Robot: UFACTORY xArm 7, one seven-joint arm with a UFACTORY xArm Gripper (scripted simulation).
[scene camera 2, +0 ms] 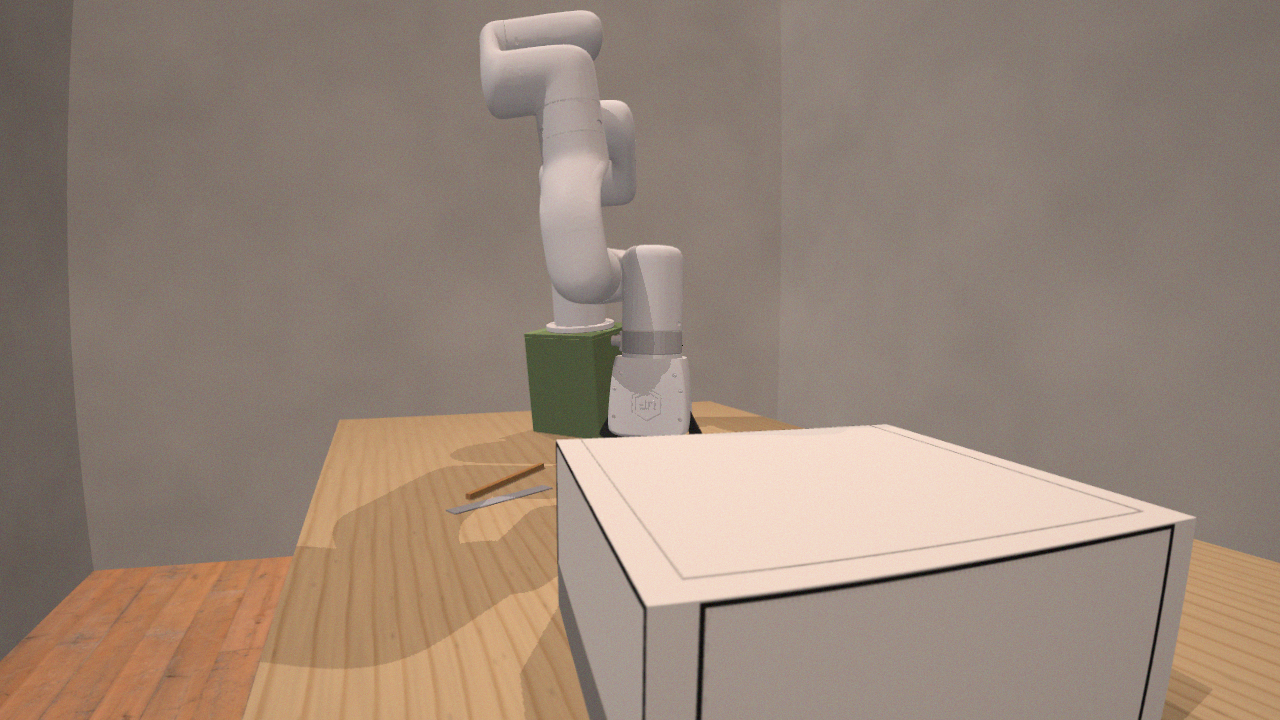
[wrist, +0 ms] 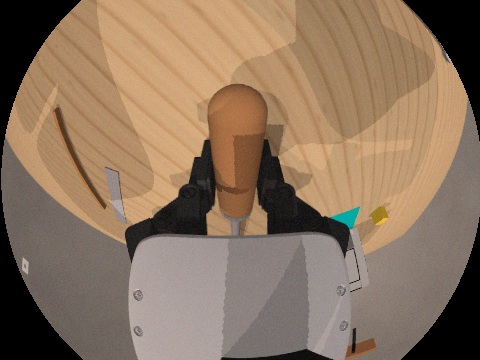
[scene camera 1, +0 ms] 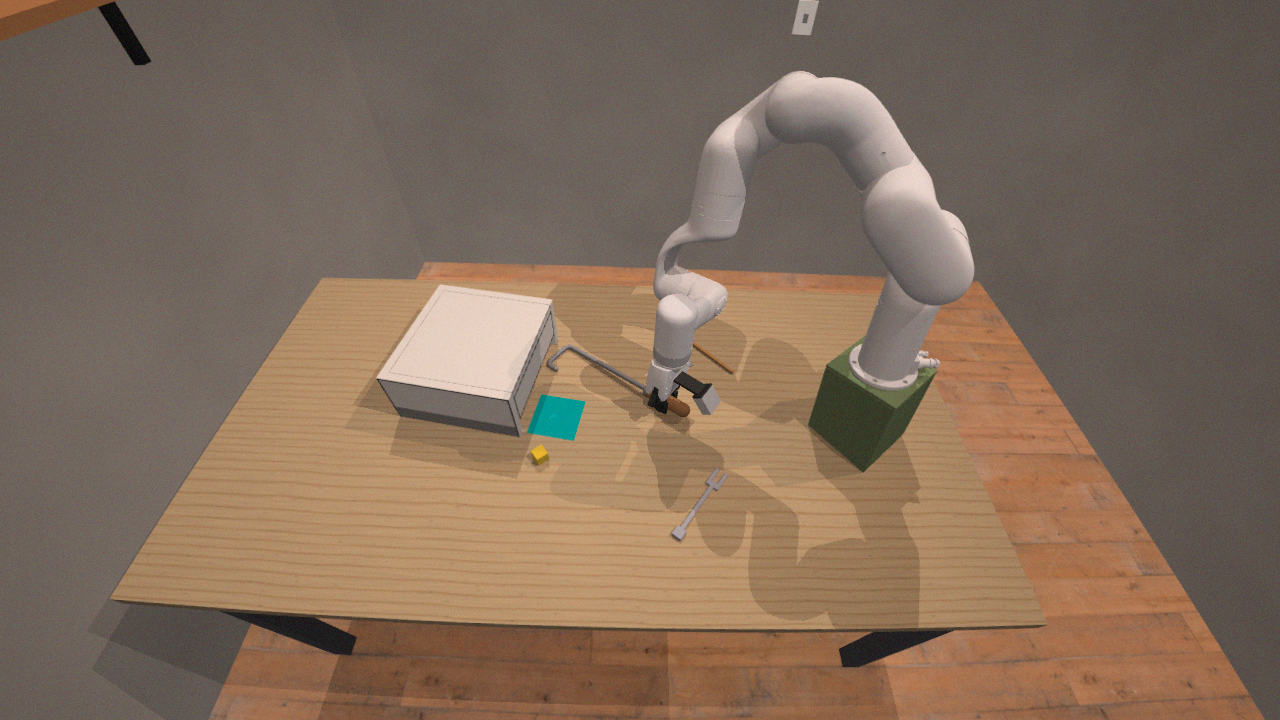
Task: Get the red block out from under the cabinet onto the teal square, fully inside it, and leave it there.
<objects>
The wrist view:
my gripper: 236, 153
thin wooden stick: 56, 113
hook tool: 237, 114
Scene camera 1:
my gripper: 665, 404
</objects>
